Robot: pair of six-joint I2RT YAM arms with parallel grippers.
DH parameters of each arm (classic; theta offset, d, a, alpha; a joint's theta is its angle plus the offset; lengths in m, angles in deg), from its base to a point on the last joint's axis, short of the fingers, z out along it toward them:
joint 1: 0 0.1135 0.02 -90
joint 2: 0 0 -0.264 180
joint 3: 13.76 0 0.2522 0
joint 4: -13.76 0 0.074 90
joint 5: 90 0 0 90
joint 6: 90 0.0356 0 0
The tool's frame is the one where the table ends.
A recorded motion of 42 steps. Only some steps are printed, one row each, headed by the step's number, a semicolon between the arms.
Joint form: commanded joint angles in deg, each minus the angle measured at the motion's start. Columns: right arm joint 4, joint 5, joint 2, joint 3, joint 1, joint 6; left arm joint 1, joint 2, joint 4, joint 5, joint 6, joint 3.
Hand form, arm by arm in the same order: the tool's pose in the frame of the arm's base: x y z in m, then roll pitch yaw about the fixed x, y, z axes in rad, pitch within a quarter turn. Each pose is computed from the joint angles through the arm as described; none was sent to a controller.
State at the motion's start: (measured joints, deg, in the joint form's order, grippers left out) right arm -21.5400 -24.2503 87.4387 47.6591 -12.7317 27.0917; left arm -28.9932 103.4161 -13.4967 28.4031 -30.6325 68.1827
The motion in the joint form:
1: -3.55 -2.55 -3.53 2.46 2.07 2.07; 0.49 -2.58 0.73 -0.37 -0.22 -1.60
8: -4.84 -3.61 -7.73 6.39 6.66 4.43; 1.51 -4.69 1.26 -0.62 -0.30 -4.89
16: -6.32 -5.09 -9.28 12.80 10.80 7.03; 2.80 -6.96 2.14 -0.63 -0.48 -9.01
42: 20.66 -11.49 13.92 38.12 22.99 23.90; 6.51 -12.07 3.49 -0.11 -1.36 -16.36
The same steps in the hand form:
1: 0.2817 -0.0367 0.1991 2.4850 0.2664 2.4878; 0.3240 -0.1950 0.2074 -2.3569 0.4213 -3.1200
8: 0.2847 -0.0135 0.2381 2.4022 0.3381 2.5236; 0.3166 -0.1834 0.2033 -2.3657 0.4121 -3.1019
16: 0.2914 0.0076 0.2796 2.3103 0.3935 2.5499; 0.3073 -0.1697 0.1960 -2.3740 0.3952 -3.0805
42: 0.4123 0.0957 0.3352 1.8352 0.4950 2.5215; 0.2908 -0.1386 0.1877 -2.3715 0.3677 -3.0105

